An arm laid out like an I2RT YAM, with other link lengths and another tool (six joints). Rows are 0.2 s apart.
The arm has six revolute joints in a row. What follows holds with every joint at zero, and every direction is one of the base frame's. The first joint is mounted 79.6 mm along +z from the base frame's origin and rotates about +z. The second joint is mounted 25.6 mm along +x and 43.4 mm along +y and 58.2 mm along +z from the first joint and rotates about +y. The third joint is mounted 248.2 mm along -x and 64.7 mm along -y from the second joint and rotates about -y. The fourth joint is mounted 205.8 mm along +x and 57.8 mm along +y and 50.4 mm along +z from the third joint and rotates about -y. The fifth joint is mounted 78.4 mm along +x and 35.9 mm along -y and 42.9 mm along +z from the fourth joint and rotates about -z. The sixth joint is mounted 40.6 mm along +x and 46.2 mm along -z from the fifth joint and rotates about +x. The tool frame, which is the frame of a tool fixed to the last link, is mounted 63 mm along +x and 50 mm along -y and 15 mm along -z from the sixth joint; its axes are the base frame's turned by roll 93.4, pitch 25.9 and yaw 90 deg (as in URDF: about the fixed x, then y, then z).
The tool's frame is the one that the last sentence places.
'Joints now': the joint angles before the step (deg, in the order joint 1, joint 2, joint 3, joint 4, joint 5, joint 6). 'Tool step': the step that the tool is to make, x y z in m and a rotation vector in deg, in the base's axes. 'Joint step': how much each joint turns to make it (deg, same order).
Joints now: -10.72, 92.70, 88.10, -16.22, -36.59, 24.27
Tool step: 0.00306, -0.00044, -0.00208, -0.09, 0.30, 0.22
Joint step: 0.00, 0.84, 0.62, -0.21, -0.16, -0.27
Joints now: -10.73, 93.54, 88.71, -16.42, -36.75, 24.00
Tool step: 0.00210, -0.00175, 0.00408, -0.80, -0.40, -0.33
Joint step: 0.01, 0.48, 1.46, -0.84, 0.57, -0.67
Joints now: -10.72, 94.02, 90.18, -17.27, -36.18, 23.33
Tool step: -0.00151, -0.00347, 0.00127, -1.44, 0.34, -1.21
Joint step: 0.00, -0.09, 0.72, -1.54, 1.66, -1.14
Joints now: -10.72, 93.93, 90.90, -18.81, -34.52, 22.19
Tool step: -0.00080, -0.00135, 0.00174, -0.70, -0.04, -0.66
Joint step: 0.07, -0.15, 0.35, -0.57, 0.93, -0.43
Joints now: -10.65, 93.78, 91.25, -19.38, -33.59, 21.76
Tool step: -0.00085, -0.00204, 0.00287, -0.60, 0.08, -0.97
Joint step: 0.02, -0.04, 0.83, -0.96, 1.14, -0.23
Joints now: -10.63, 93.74, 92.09, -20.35, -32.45, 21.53
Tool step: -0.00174, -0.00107, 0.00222, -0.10, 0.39, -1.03
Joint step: 0.08, -0.14, 0.70, -1.05, 1.09, 0.31
